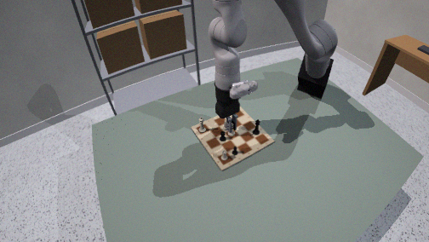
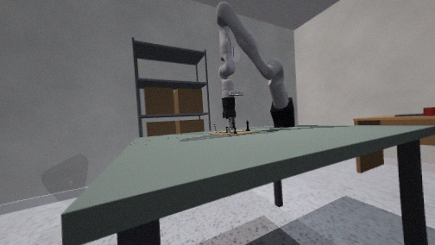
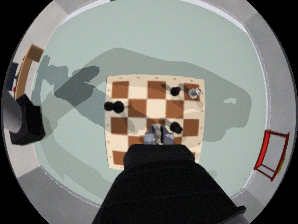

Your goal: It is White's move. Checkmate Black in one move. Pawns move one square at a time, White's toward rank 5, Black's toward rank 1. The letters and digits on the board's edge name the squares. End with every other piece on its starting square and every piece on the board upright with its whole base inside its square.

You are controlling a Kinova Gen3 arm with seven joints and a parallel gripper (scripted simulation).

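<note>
Right now my hand is 4 cm above the chessboard. Also, from my hand: tall black piece 9 cm behind, 2 cm to the left, 1 cm below.
</note>
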